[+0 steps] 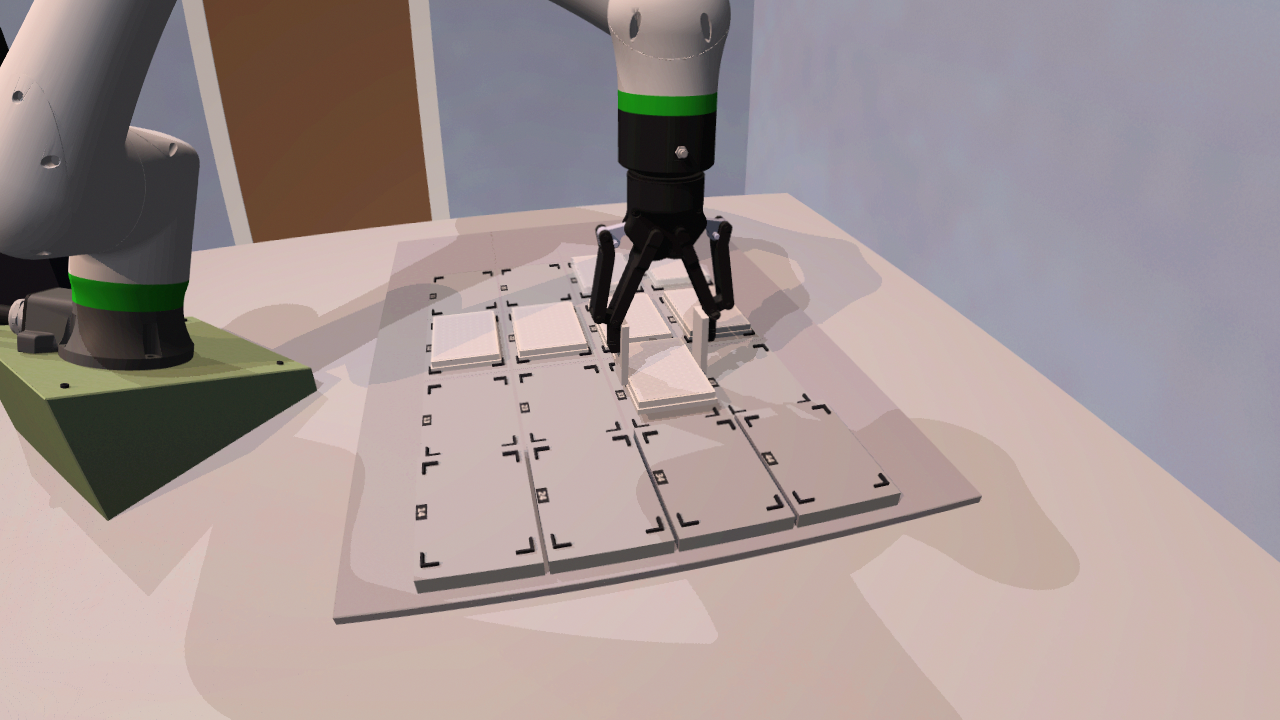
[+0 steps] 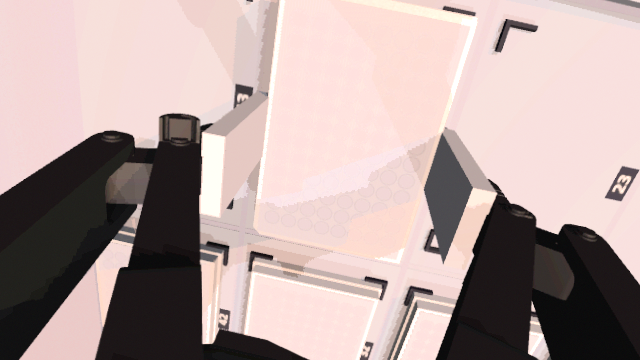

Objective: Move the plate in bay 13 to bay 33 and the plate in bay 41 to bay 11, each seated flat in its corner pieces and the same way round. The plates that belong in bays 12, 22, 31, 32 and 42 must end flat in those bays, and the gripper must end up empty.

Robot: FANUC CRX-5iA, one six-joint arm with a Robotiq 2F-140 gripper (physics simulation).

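Places are measured from the arm's base along level axes (x down, y back, z left), in centimetres.
Pixels of known places: gripper, between the fingertips: (image 1: 660, 373) (image 2: 349, 139); arm's base, origin of its link: (image 1: 127, 353).
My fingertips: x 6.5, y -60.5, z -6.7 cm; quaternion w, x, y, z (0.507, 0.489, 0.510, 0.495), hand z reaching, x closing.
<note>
Ahead of a thing's pixels: the offset from my fingertips to its middle. "*": to the spot under its first point. Level surfaces: height alone.
My gripper (image 1: 663, 371) (image 2: 349, 139) is shut on the side edges of a pale plate {dx -0.1, dy +0.0, dz -0.1 cm} (image 1: 673, 390) (image 2: 360, 90), which came from bay 13. This plate is level and low over bay 33, covering most of it. Whether a small gap remains beneath it is hard to tell. The plate in bay 41 {* dx +0.7, dy -9.5, dz +29.3 cm} (image 1: 674, 271) is partly behind the gripper. Bay 11 {* dx +2.1, dy +21.9, dz +33.7 cm} (image 1: 465, 288) and bay 13 {* dx +2.1, dy +21.3, dz +0.1 cm} (image 1: 469, 411) hold no plate. Plates lie in bay 12 {* dx +0.7, dy +21.6, dz +14.5 cm} (image 1: 465, 338), bay 22 {* dx +0.7, dy +11.0, dz +14.8 cm} (image 1: 548, 328), bay 32 {* dx +0.7, dy -1.8, dz +15.1 cm} (image 1: 646, 317) (image 2: 310, 310), bay 42 {* dx +0.7, dy -12.3, dz +14.0 cm} (image 1: 725, 313) and bay 31 {* dx +0.7, dy +2.9, dz +32.1 cm} (image 1: 590, 271).
Black corner pieces mark the bays on the board {dx +2.1 cm} (image 1: 375, 573). Bay 23 {* dx +2.1, dy +10.5, dz -0.4 cm} (image 1: 568, 402) (image 2: 555, 115) lies beside the held plate, without a plate. The arm's green base block (image 1: 205, 402) stands at the left. Walls and a brown door (image 1: 317, 116) are behind the table {dx +3.1 cm} (image 1: 268, 662).
</note>
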